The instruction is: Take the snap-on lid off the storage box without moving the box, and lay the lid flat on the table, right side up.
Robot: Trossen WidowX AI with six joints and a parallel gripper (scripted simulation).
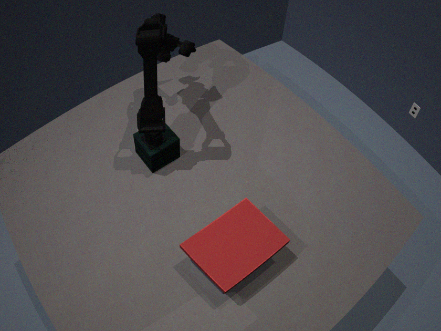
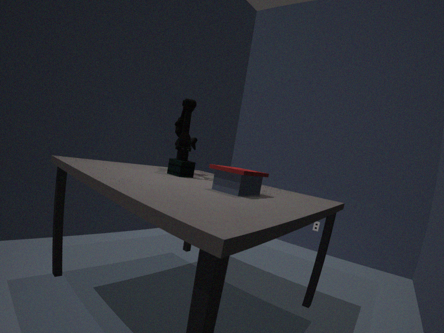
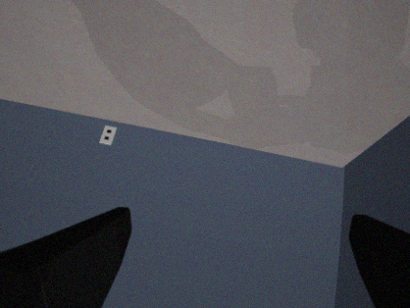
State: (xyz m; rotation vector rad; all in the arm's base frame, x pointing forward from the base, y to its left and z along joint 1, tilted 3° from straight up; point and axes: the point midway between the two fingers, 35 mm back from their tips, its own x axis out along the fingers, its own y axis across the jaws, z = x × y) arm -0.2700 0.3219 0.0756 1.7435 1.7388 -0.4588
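The red lid lies 710 mm ahead of my gripper tip, 400 mm to the right of it and 60 mm below it. Also, from my gripper tip: storage box 710 mm ahead, 400 mm to the right, 110 mm below.
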